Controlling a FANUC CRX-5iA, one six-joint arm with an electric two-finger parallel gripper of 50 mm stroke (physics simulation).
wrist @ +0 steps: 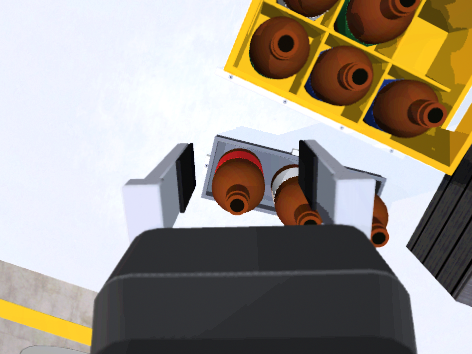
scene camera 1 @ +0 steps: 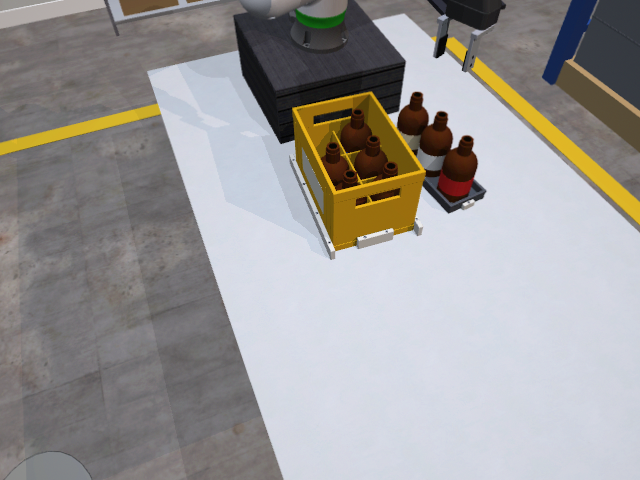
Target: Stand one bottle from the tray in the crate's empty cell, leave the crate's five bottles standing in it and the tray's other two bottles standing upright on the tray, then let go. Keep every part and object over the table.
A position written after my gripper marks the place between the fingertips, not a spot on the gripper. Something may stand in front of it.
I see my gripper (scene camera 1: 452,62), a cream-labelled bottle (scene camera 1: 413,118), a white-labelled bottle (scene camera 1: 436,140), a red-labelled bottle (scene camera 1: 459,167) and a crate rail (scene camera 1: 312,207).
The cream-labelled bottle is seen too in the wrist view (wrist: 379,234). The red-labelled bottle shows as well in the wrist view (wrist: 238,186). My gripper is seen too in the wrist view (wrist: 246,163).
